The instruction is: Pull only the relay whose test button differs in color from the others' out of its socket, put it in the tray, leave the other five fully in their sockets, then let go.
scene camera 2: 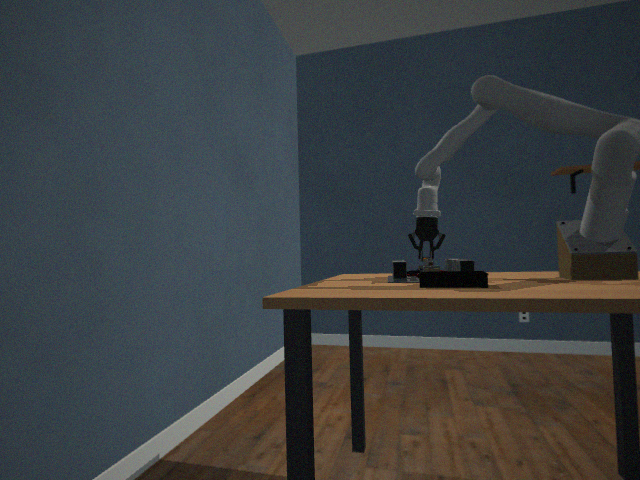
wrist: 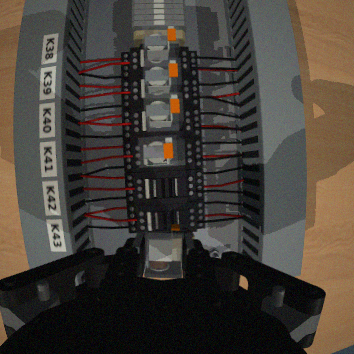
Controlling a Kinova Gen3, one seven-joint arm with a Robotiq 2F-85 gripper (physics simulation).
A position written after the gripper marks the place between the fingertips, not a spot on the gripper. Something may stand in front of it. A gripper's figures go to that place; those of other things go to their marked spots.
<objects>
The gripper (wrist: 163,244) is 17 cm from the lens. A grey panel (wrist: 107,36) is 26 cm from the lens.
</objects>
